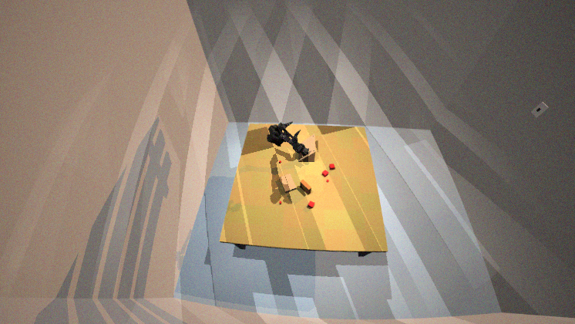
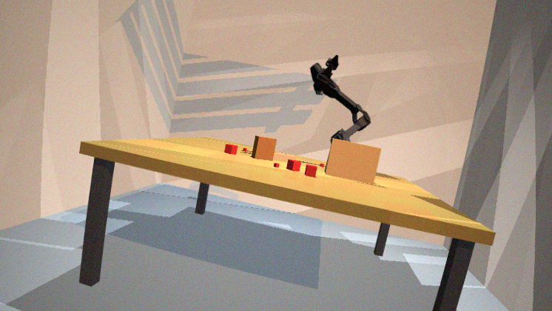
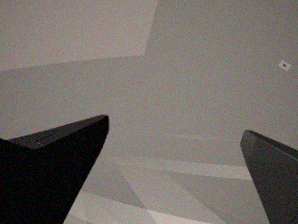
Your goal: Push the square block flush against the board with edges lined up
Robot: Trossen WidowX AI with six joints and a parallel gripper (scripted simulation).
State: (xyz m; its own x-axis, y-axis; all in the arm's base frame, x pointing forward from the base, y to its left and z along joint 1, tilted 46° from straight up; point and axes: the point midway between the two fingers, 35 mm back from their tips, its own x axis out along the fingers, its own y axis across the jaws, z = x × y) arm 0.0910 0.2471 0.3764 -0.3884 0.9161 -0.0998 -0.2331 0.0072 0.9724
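The square block is 23 cm ahead of my gripper tip, 10 cm to the left of it and 48 cm below it. The rest, counted from my gripper tip: pale board 19 cm ahead, 6 cm to the right, 51 cm below.
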